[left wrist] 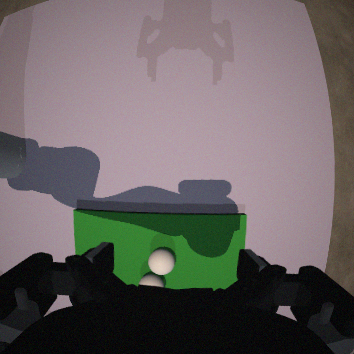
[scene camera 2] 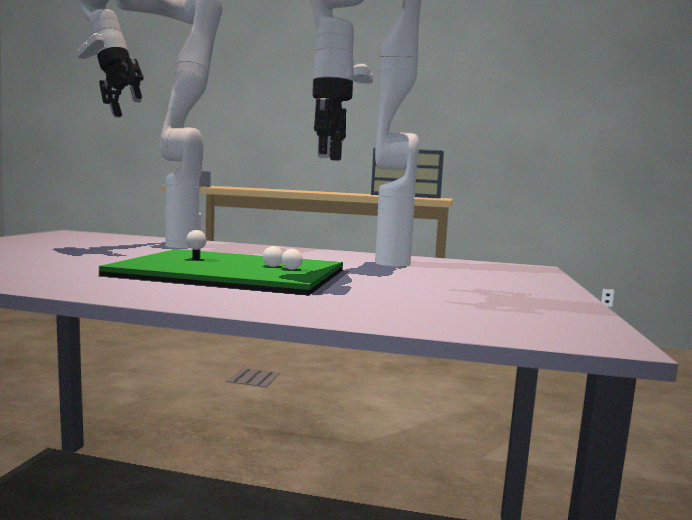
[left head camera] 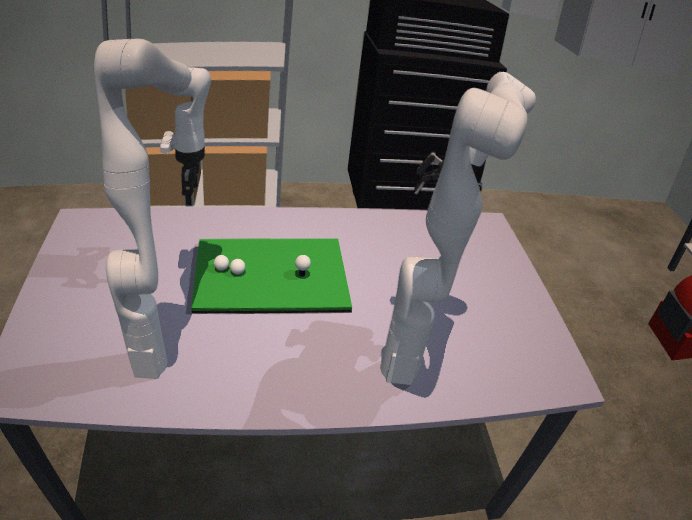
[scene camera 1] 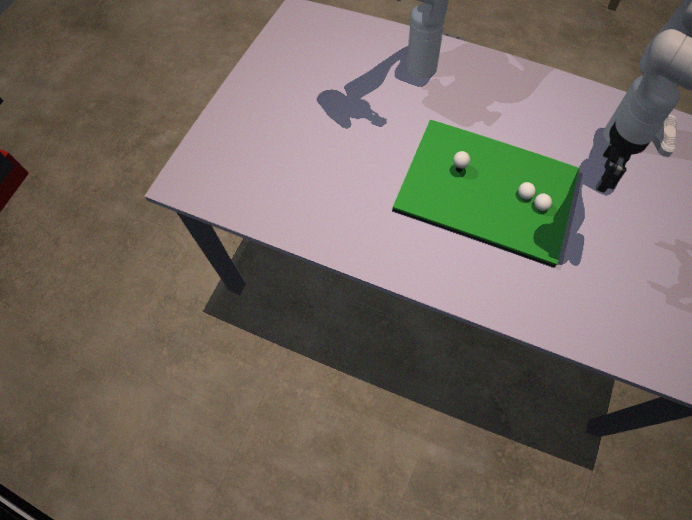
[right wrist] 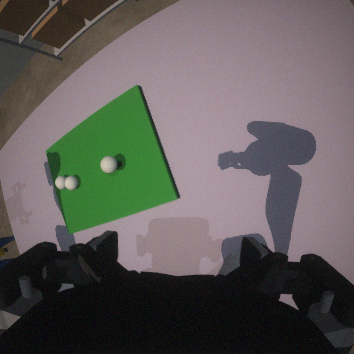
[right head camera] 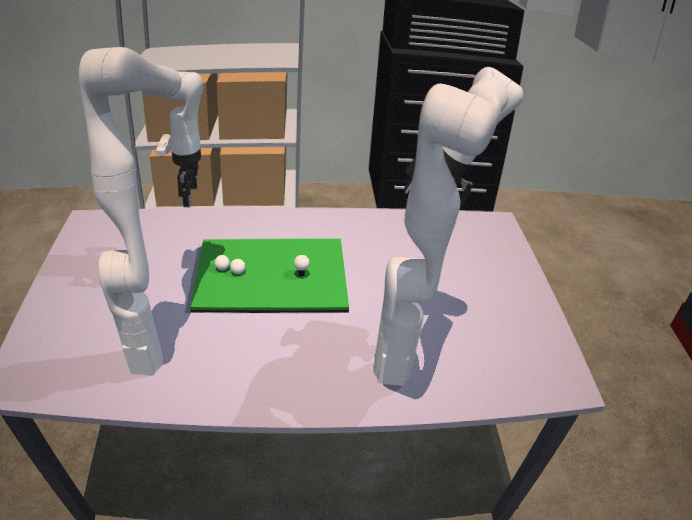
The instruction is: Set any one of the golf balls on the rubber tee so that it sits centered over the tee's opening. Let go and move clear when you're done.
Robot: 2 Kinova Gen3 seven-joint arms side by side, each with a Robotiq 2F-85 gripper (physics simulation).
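Places are measured from the left arm's base along level axes (x ahead, y left, z up), in centimetres.
Where they show: left gripper, fingertip midpoint: (left wrist: 175, 261) (scene camera 2: 329, 159) (left head camera: 191, 196) (scene camera 1: 603, 173) (right head camera: 190, 197); right gripper, fingertip midpoint: (scene camera 2: 128, 109) (right wrist: 178, 248); left arm's base, link origin: (left wrist: 11, 156) (scene camera 2: 392, 263) (left head camera: 149, 363) (right head camera: 145, 360); right arm's base, link origin: (scene camera 2: 182, 246) (left head camera: 399, 369) (scene camera 1: 421, 67) (right head camera: 392, 370).
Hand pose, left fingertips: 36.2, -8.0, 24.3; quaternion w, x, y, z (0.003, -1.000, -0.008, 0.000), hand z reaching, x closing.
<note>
Each offset is from my left fingertips to the top centre of the thing, as dx, dy, dz. Level surfaces: height alone.
A white golf ball {-3.8, -30.1, -15.9} (left head camera: 302, 262) (right head camera: 301, 262) (scene camera 1: 461, 159) (scene camera 2: 196, 239) (right wrist: 109, 164) rests on top of the short black tee (left head camera: 302, 273) (right head camera: 301, 273) (scene camera 2: 195, 254) and looks centered over it. Two more golf balls {-3.5, -12.2, -18.1} (left head camera: 237, 266) (right head camera: 237, 266) (scene camera 1: 526, 190) (scene camera 2: 272, 256) {-2.0, -7.6, -18.1} (left wrist: 161, 261) (right wrist: 71, 182) lie close together on the green mat (left head camera: 268, 296) (scene camera 1: 447, 206) (scene camera 2: 223, 275). My left gripper (scene camera 2: 328, 158) (left wrist: 175, 261) is open and empty, high above the table and away from the tee. My right gripper (scene camera 2: 124, 106) (right wrist: 178, 248) is open and empty, high up at the left in scene camera 2.
The green mat lies on the pale pink table {dz -24.3} (left head camera: 268, 385) (scene camera 1: 335, 234) (scene camera 2: 447, 329). A shelf with brown boxes (left head camera: 234, 111) and a black tool cabinet (left head camera: 413, 117) stand behind the table in the left head camera.
</note>
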